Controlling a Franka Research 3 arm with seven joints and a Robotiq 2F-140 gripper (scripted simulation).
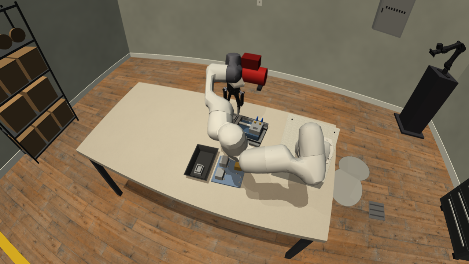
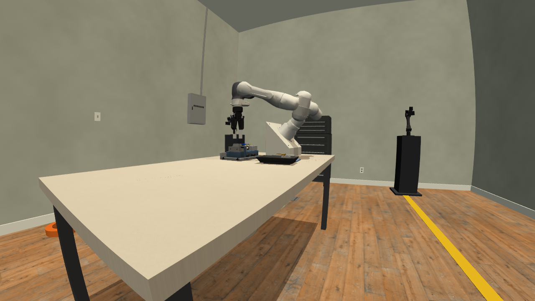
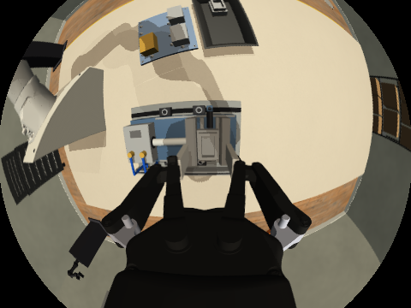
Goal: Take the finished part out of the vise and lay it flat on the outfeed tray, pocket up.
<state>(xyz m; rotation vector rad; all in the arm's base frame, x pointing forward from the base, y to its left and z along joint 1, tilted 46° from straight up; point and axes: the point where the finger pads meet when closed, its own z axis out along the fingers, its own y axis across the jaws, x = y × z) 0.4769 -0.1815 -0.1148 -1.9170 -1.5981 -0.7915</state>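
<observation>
The blue vise is 60 mm behind my hand, 10 mm to the left of it and 140 mm below it. Round my hand: grey actuator box: 160 mm behind, 20 mm to the left, 100 mm below; then blue fixture plate: 70 mm behind, 340 mm to the left, 180 mm below; then orange block: 120 mm behind, 300 mm to the left, 160 mm below.
</observation>
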